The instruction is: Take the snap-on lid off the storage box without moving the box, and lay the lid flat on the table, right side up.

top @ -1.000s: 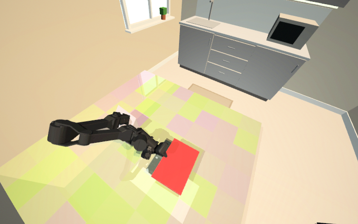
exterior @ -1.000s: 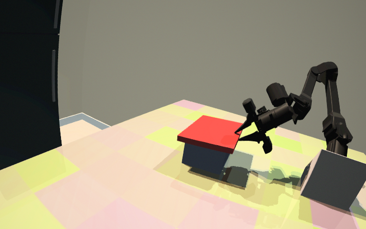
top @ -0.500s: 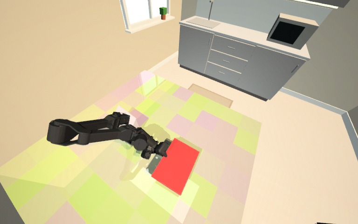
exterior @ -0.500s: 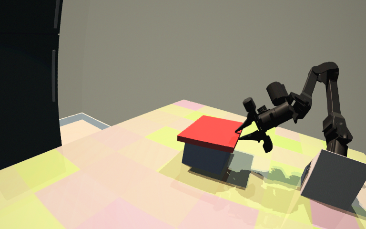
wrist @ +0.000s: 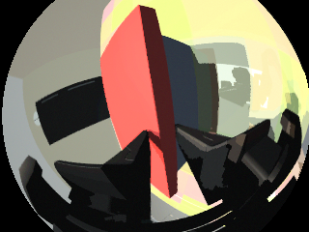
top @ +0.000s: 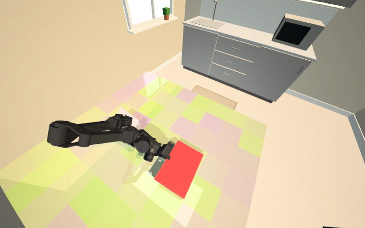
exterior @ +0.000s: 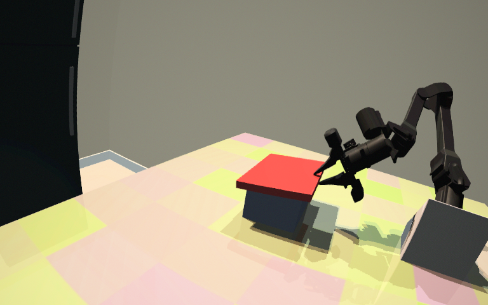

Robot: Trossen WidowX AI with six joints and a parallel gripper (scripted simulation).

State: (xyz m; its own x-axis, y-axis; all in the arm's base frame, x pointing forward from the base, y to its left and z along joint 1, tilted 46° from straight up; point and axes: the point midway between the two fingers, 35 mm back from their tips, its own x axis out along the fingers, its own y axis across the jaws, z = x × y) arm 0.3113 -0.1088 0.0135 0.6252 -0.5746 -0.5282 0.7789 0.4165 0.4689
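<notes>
Now: gripper tip 80 mm short of the red lid. Also, from my gripper tip: storage box (80 mm ahead, 60 mm below).
</notes>
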